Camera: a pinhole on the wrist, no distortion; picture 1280 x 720 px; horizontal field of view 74.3 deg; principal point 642.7 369.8 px. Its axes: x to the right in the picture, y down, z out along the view. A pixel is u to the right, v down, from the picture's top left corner.
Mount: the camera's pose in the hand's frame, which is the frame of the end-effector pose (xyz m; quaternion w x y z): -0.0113 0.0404 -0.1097 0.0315 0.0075 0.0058 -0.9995
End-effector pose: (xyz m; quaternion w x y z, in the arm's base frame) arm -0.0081 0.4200 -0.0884 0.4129 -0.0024 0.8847 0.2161
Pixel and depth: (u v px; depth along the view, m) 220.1 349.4 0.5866
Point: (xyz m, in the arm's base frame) 0.1518 0.7122 -0.5347
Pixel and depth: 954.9 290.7 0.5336
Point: 0.4306 0.6085 -0.1392
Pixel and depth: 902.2 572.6 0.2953
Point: 0.1999 0.4369 -0.1328
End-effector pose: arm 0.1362 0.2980 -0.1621 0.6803 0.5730 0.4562 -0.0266
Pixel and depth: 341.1 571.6 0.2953
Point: 0.2859 0.1847 -0.2573
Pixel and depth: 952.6 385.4 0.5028
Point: 0.2563 -0.1094 -0.0487
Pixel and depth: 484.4 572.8 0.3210
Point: 0.2689 0.1394 -0.2371
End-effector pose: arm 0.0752 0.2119 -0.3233 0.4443 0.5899 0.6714 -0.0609
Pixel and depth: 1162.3 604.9 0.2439
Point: 0.0958 0.0024 -0.3121
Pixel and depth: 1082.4 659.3 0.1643
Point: 0.0745 0.1027 -0.3012
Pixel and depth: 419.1 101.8 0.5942
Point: 0.5389 0.0765 -0.5968
